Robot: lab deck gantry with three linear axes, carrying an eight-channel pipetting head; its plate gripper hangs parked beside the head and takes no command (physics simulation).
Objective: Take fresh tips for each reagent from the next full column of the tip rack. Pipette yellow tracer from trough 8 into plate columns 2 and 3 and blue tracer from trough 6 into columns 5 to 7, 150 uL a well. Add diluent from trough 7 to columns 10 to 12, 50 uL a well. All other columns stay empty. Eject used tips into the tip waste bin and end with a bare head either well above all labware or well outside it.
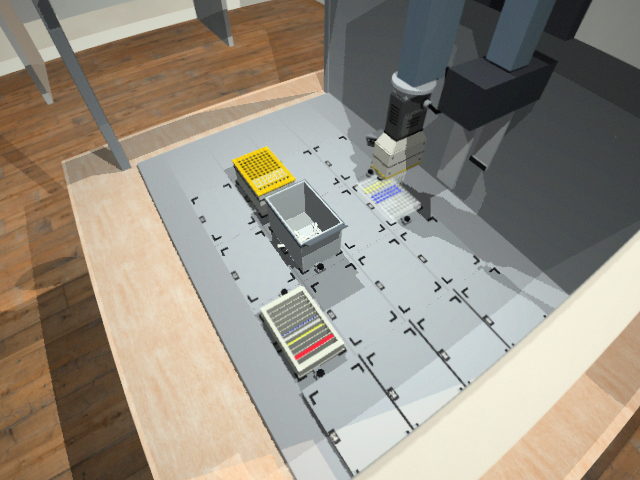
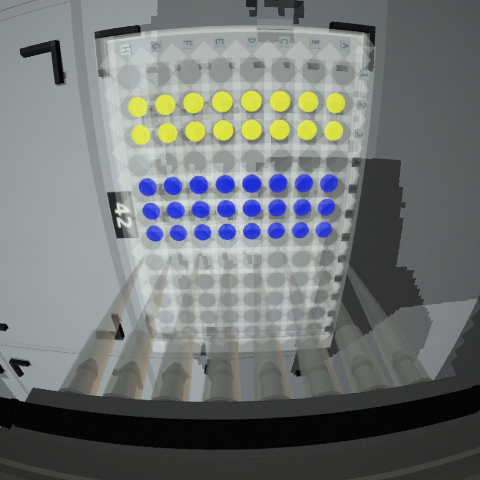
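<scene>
The eight-channel head [image 1: 399, 149] is low at the back edge of the plate. Eight clear tips [image 2: 222, 360] are mounted, with no colour visible in them; their lower ends fade over the plate, so height is unclear. The plate [image 1: 408, 210] [image 2: 165, 344] shows yellow in columns 2 and 3 and blue in columns 5 to 7. Column 4 looks colourless. The trough block [image 1: 317, 367] has red, yellow [image 1: 305, 334] and thin blue [image 1: 299, 327] strips, with a pale strip between yellow and blue. The yellow tip rack [image 1: 250, 177] stands far left. The parked plate gripper's fingers cannot be made out.
The grey waste bin [image 1: 321, 253] stands between rack and trough block, with pale used tips [image 1: 308, 229] inside and small pale pieces [image 1: 282, 248] at its left side. A dark housing [image 1: 496, 90] hangs right of the head. Black corner brackets mark the deck positions.
</scene>
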